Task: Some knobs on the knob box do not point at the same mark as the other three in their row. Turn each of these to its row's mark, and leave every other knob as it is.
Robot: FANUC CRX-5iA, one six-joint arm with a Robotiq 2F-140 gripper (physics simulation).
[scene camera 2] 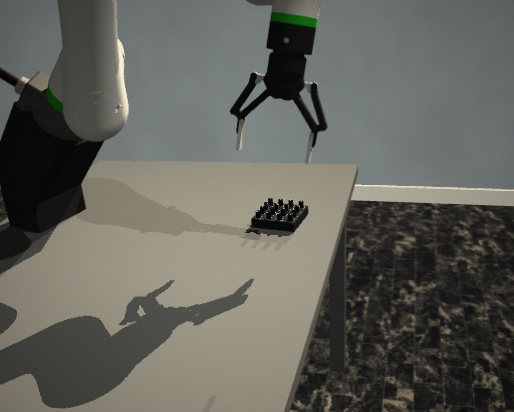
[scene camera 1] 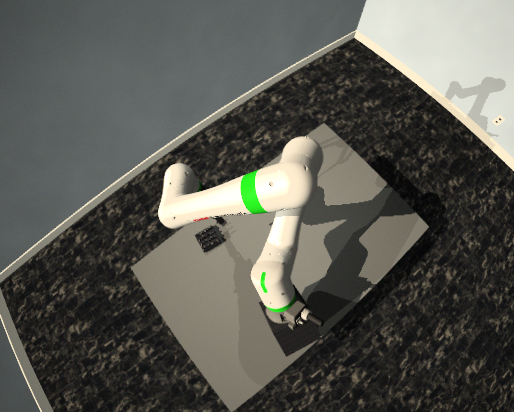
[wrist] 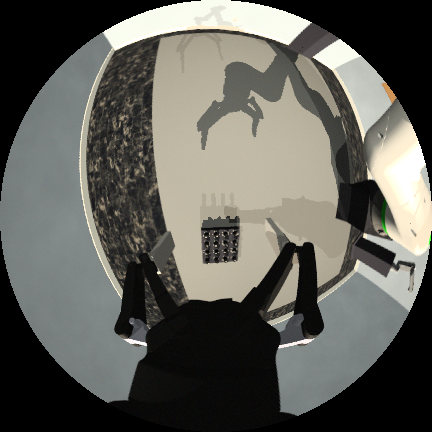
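Seen in the pictures: gripper, between the fingertips: (scene camera 2: 272,155) (wrist: 217,233); arm's base, origin of its link: (scene camera 2: 62,117) (scene camera 1: 284,307) (wrist: 384,211).
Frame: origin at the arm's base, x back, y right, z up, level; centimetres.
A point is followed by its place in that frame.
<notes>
The black knob box (scene camera 1: 210,238) @(z -24.6, x -48.6, y 8.9 cm) (scene camera 2: 275,222) @(z -26.4, x -48.8, y 13.3 cm) (wrist: 220,245) @(z -26.1, x -50.2, y 8.4 cm) sits flat near one edge of the table, with several upright dark knobs in a grid of rows on its top. The knobs are too small in these views to tell which mark each points at. My gripper (scene camera 2: 274,153) @(z -8.4, x -48.7, y 19.2 cm) (wrist: 217,233) @(z -8.4, x -48.7, y 19.2 cm) is open and empty, fingers pointing down, high above the table. In the wrist view the box shows between the two fingertips, well below them. In scene camera 1 the arm hides most of the gripper.
The table (scene camera 1: 185,310) @(z -28.3, x -38.8, y -29.7 cm) (scene camera 2: 240,180) @(z -28.3, x -41.5, y -23.6 cm) (wrist: 180,150) @(z -28.3, x -47.9, y 37.4 cm) carries the arm's base and the box. Shadows of the arm and gripper fall across it, one reaching the box. The table's edge runs close beside the box, with dark patterned floor (scene camera 2: 425,300) beyond. Walls stand around the floor.
</notes>
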